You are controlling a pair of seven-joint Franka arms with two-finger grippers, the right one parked.
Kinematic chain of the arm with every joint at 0, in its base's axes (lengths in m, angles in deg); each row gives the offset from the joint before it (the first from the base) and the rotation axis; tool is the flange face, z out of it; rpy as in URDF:
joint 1: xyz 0 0 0.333 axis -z
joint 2: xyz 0 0 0 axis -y
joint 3: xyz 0 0 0.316 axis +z
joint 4: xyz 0.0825 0 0 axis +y
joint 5: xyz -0.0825 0 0.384 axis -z
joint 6: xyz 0 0 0 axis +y
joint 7: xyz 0.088 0 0 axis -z
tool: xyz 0 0 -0.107 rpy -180 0 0
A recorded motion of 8 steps. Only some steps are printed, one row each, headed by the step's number.
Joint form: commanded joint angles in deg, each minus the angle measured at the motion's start. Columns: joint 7, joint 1, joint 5, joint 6, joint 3, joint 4, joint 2.
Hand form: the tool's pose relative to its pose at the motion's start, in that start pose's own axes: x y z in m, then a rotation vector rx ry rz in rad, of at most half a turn. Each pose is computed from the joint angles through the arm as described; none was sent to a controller.
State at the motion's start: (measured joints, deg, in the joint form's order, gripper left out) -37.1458 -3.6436 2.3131 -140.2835 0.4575 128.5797 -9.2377
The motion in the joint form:
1: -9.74 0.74 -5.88 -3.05 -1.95 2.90 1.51
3: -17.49 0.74 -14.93 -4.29 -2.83 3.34 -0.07
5: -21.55 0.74 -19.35 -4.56 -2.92 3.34 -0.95
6: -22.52 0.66 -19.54 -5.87 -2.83 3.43 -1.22
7: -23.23 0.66 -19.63 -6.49 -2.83 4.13 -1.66
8: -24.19 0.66 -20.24 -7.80 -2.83 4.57 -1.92
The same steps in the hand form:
1: -0.0247 0.0126 0.0017 0.0218 0.0590 -0.0429
3: -0.0330 0.0181 0.0176 0.0860 0.1158 -0.0339
5: -0.0347 0.0186 0.0254 0.1166 0.1439 -0.0387
6: -0.0333 0.0191 0.0266 0.1019 0.1539 -0.0532
7: -0.0367 0.0165 0.0342 0.1059 0.1464 -0.0618
8: -0.0382 0.0166 0.0375 0.0971 0.1546 -0.0666

